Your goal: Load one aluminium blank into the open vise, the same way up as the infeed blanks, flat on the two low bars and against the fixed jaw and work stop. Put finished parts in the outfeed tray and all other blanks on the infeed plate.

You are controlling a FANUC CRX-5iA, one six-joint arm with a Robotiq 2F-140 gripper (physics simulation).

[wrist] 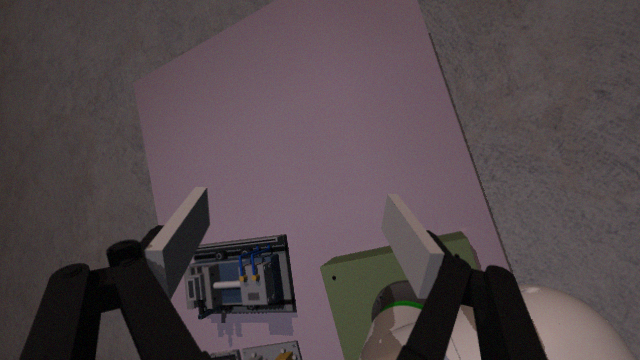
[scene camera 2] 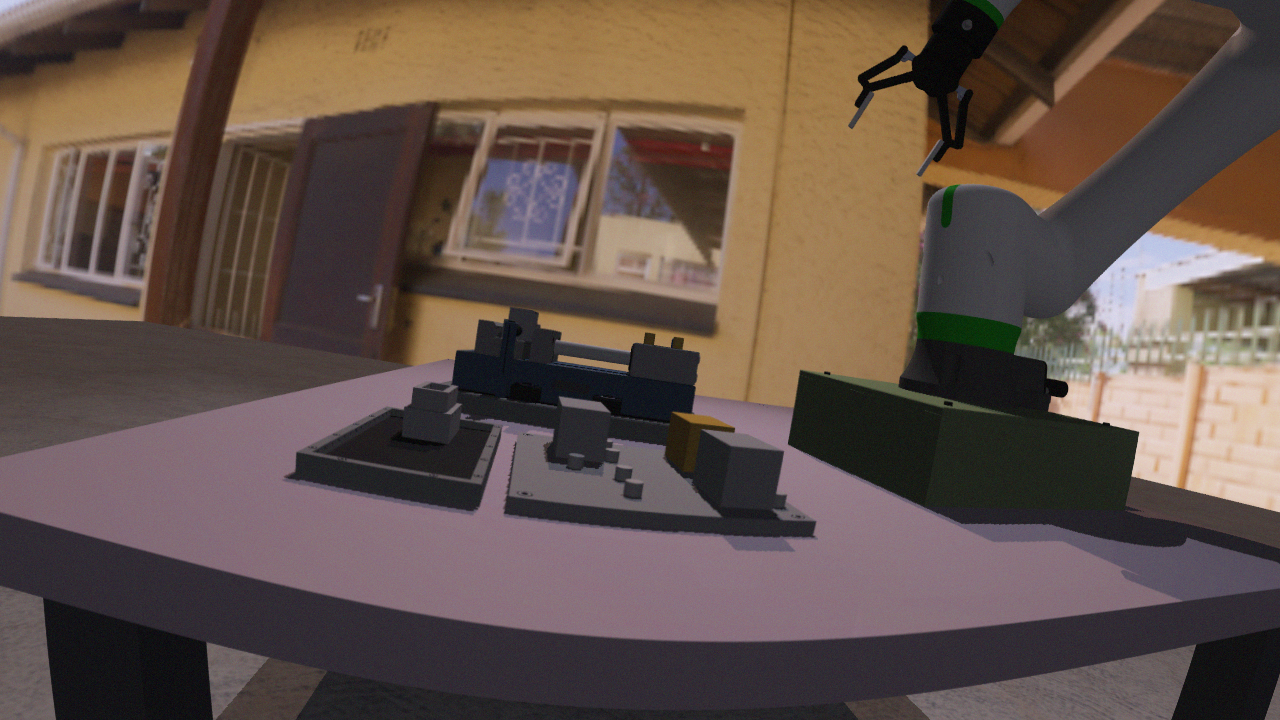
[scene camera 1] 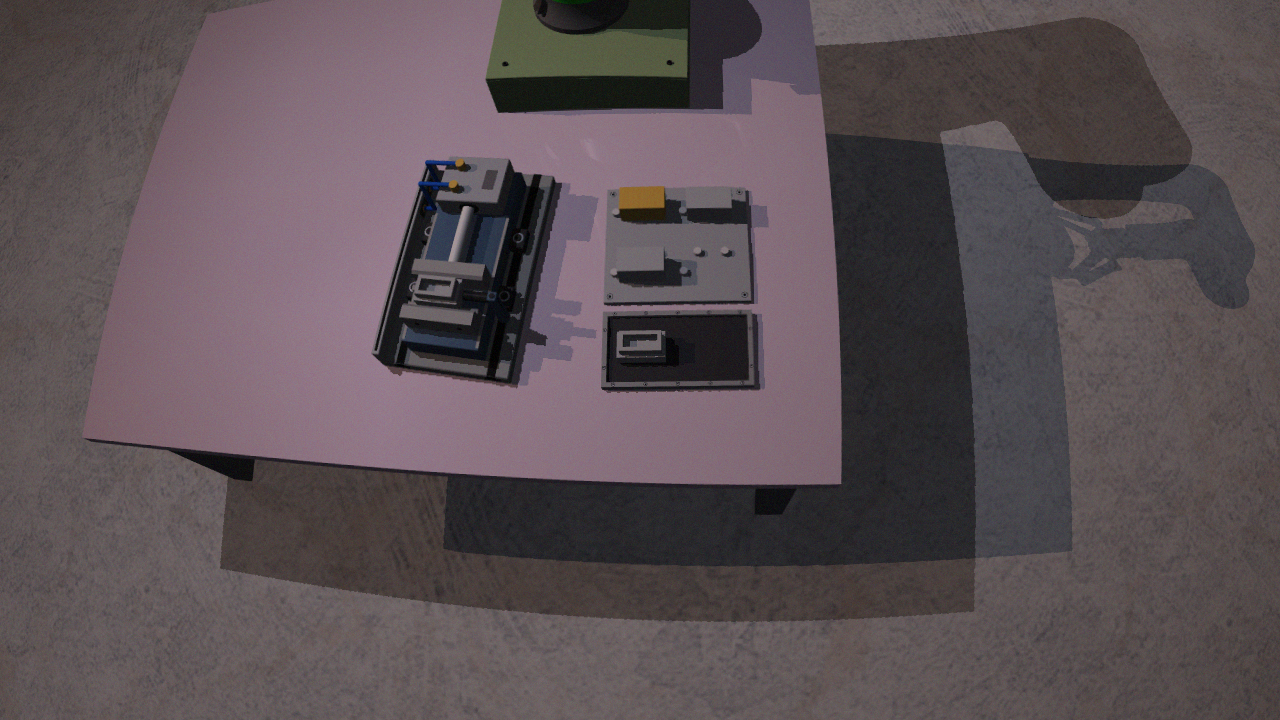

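Pixels of known places: gripper, fingertip midpoint: (wrist: 299,209) (scene camera 2: 884,150); arm's base, link origin: (wrist: 412,319) (scene camera 2: 957,397) (scene camera 1: 581,1).
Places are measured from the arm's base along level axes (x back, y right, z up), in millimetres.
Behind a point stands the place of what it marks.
My gripper (scene camera 2: 885,149) {x -21, y 235, z 379 mm} (wrist: 299,209) {x -21, y 235, z 379 mm} is open and empty, high above the table. The vise (scene camera 1: 468,234) {x -412, y 77, z -31 mm} (scene camera 2: 572,385) {x -439, y 24, z -49 mm} (wrist: 231,296) {x -439, y 46, z -31 mm} stands left of the infeed plate in scene camera 1. A grey part with a pocket in its top sits between its jaws; the bars under it are hidden. Two plain grey blanks, one at the back right (scene camera 1: 708,202) {x -324, y -230, z -47 mm} (scene camera 2: 750,471) {x -314, y -260, z -61 mm} and one at the front left (scene camera 1: 640,261) {x -421, y -155, z -47 mm} (scene camera 2: 581,432) {x -414, y -184, z -64 mm}, stand on the infeed plate (scene camera 1: 671,234) {x -361, y -185, z -83 mm} (scene camera 2: 554,486) {x -422, y -266, z -83 mm}. A pocketed part (scene camera 1: 640,358) {x -542, y -172, z -69 mm} (scene camera 2: 431,422) {x -517, y -199, z -72 mm} stands pocket up in the outfeed tray (scene camera 1: 680,385) {x -567, y -225, z -80 mm} (scene camera 2: 393,488) {x -500, y -308, z -89 mm}, at its left side.
An orange block (scene camera 1: 641,203) {x -337, y -143, z -47 mm} (scene camera 2: 683,445) {x -341, y -164, z -66 mm} (wrist: 284,356) {x -325, y -111, z -62 mm} stands at the back left of the infeed plate, among small pins. The green robot base (scene camera 1: 590,64) {x -132, y -40, z -3 mm} (scene camera 2: 1029,461) {x -22, y -168, z -47 mm} (wrist: 360,267) {x -82, y 104, z 4 mm} stands behind. Blue pipes with orange fittings rise at the vise's rear end.
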